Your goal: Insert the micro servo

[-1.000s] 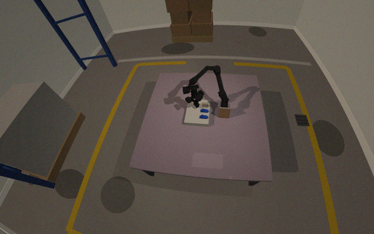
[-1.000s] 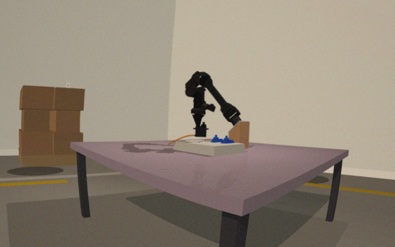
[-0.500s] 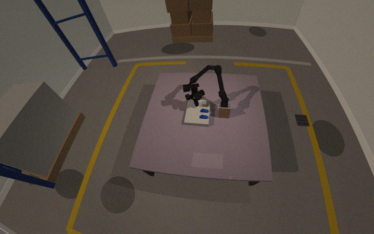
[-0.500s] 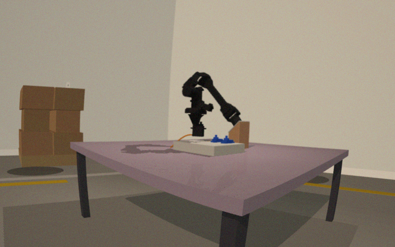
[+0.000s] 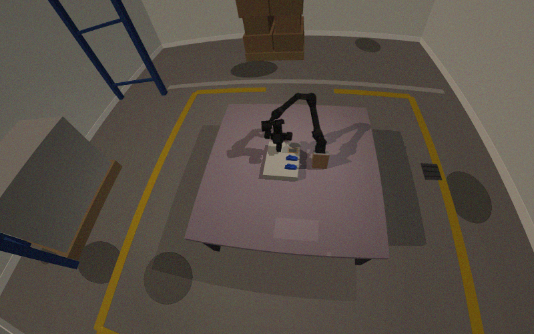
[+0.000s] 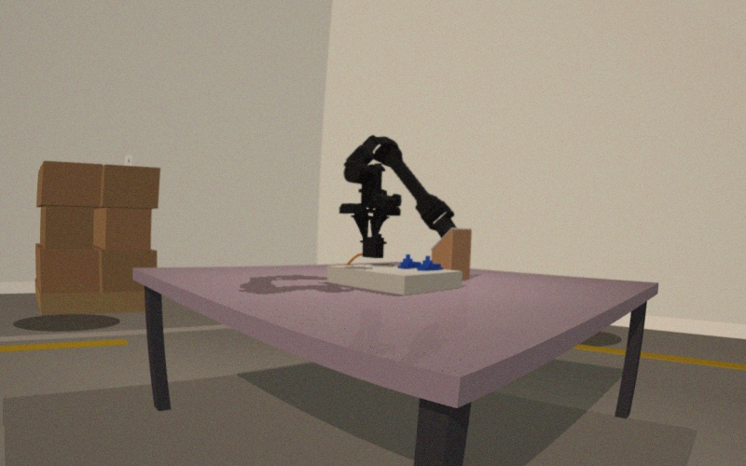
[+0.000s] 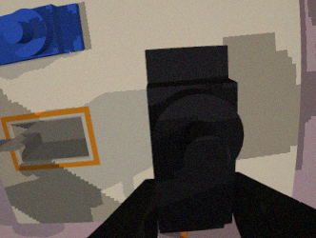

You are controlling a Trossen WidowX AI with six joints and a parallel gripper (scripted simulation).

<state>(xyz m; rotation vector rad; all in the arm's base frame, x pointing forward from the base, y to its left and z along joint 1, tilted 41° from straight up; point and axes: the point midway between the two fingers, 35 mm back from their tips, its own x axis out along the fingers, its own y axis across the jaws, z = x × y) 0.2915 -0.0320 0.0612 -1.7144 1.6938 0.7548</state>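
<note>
My gripper tip is 100 mm above the white deck, 70 mm to the right of it and 10 mm short of it.
</note>
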